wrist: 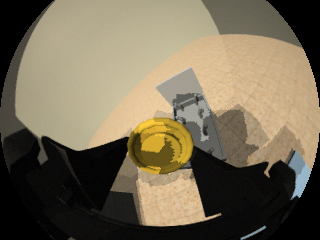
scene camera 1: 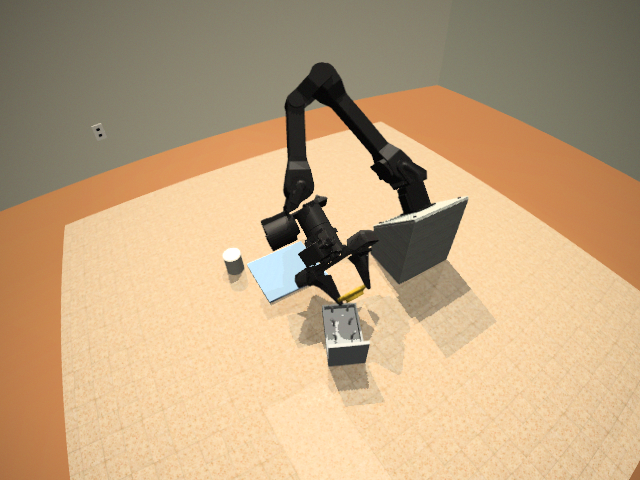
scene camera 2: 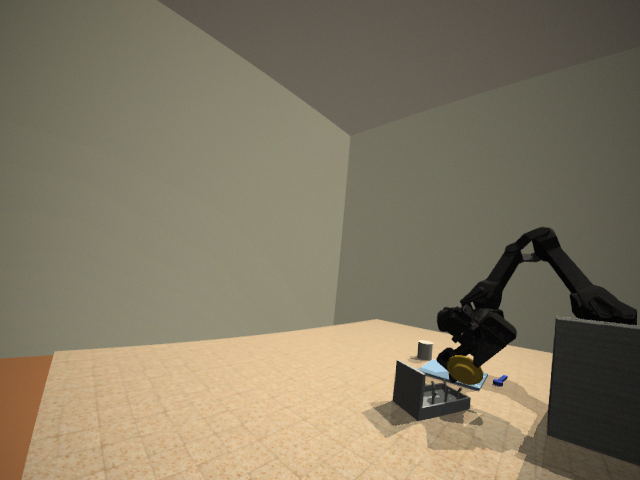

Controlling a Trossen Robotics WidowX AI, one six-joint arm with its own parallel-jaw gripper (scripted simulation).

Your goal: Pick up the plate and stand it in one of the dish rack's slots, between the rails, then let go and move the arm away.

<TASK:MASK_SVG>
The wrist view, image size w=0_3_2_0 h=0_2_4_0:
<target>my gripper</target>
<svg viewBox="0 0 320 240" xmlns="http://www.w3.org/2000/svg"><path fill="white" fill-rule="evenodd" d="M3 140L5 164L25 208L40 223L55 231L67 233L75 240L241 240L241 237L245 237L244 240L267 240L283 224L299 201L299 196L293 197L296 189L296 171L287 167L288 164L284 164L284 161L279 160L272 164L268 177L264 173L269 165L267 161L237 168L193 145L189 163L192 165L193 176L199 188L204 216L209 217L217 213L221 215L199 223L175 227L145 227L91 211L92 208L103 211L104 203L107 201L105 199L127 157L129 136L99 147L75 151L43 135L40 139L48 161L44 161L43 164L37 160L41 151L39 140L35 139L29 129L23 128Z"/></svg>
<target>yellow plate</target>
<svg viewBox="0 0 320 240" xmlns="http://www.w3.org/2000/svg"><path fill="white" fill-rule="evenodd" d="M153 117L153 119L143 121L143 123L137 125L135 131L129 133L128 155L133 163L140 169L144 169L145 172L153 173L153 175L168 175L168 173L176 172L177 169L183 168L191 159L193 153L192 133L189 133L184 124L179 123L179 121L169 119L169 117Z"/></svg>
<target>grey dish rack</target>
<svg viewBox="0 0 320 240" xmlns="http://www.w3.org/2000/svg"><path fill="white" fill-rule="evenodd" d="M192 165L188 161L188 163L180 169L191 169ZM156 84L155 88L159 91L160 95L164 96L165 100L172 105L172 120L184 124L189 133L192 133L193 145L203 149L204 152L208 152L209 155L215 156L216 159L221 161L227 160L223 139L221 139L219 128L217 128L215 115L213 115L211 107L209 107L209 103L205 99L203 91L201 91L199 80L197 80L192 67L177 72L177 75L169 77L163 83Z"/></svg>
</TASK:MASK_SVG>
